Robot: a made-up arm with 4 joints.
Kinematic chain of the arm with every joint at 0, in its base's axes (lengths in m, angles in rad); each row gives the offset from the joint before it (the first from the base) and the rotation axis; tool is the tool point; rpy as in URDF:
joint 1: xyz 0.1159 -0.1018 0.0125 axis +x
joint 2: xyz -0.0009 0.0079 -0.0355 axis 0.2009 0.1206 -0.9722
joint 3: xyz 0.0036 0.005 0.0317 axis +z
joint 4: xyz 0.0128 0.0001 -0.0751 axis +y
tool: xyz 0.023 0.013 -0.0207 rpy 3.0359 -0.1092 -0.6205
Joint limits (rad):
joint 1: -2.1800..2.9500
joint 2: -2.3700..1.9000
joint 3: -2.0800..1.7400
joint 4: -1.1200..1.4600
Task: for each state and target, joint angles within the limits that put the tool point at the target. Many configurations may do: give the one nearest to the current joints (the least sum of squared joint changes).
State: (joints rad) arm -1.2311 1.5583 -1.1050 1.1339
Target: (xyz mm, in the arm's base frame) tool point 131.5 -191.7 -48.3
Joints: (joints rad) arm -1.1263 1.5571 -1.1040 1.2506
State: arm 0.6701 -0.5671 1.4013 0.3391
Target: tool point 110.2 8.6 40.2
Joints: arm 1.4246 -0.3095 1.1732 0.1500
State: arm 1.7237 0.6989 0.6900 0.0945
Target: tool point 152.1 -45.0 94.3
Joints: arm 2.0751 0.5613 0.9158 -0.2934
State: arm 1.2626 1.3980 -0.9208 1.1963
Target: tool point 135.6 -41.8 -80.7
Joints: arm 0.4221 1.4007 -0.3328 0.9437
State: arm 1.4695 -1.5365 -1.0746 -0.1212
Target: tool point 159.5 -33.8 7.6
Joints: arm 1.0441 -1.4954 -1.2797 -0.9809
